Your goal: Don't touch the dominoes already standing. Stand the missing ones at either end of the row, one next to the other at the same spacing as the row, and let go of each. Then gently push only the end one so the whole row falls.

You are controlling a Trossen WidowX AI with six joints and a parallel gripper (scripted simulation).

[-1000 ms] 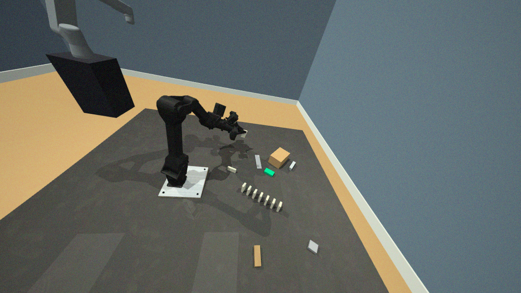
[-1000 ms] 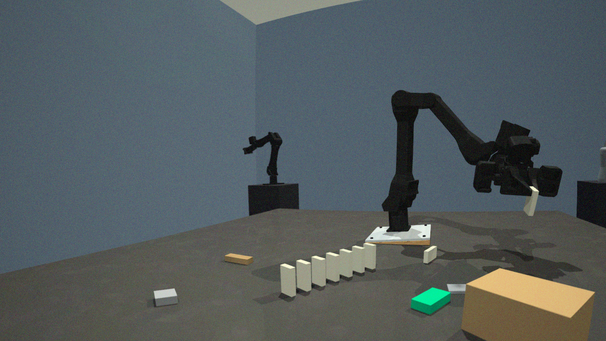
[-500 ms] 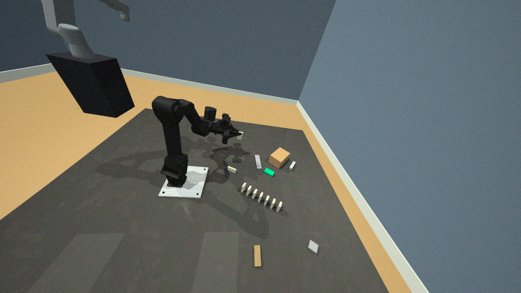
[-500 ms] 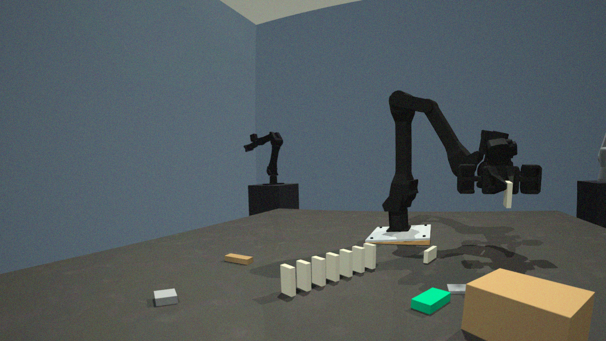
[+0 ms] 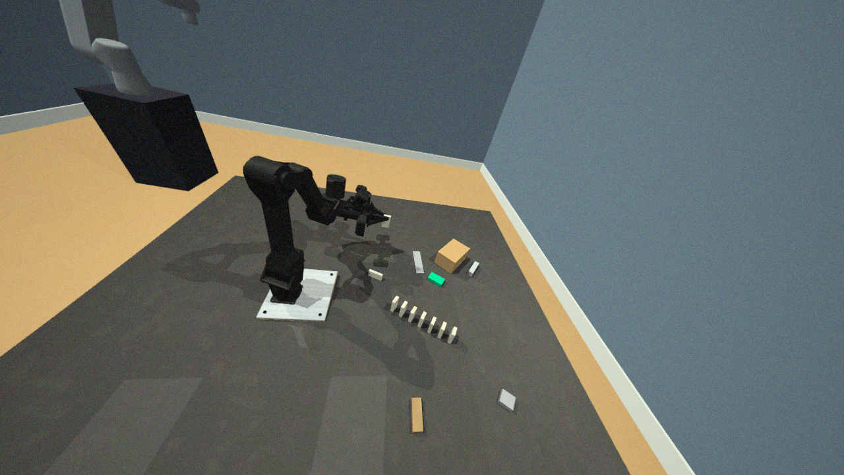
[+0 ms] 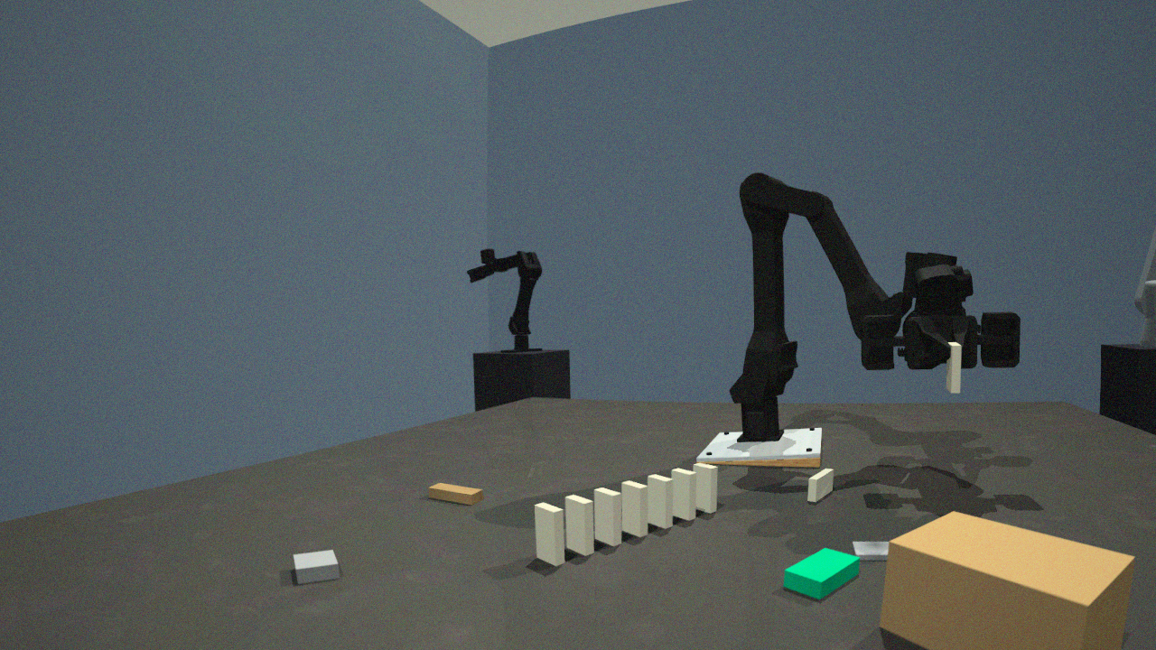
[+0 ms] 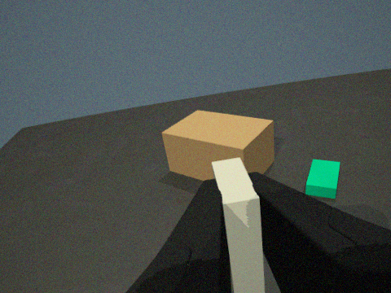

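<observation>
My gripper tip is 14 cm short of the flat grey strip, 4 cm to the left of it and 16 cm above it. The rest, counted from my gripper tip: green block: 20 cm ahead, 12 cm to the right, 15 cm below; then tan box: 27 cm ahead, 13 cm below; then tan bar: 14 cm ahead, 52 cm to the right, 15 cm below.
</observation>
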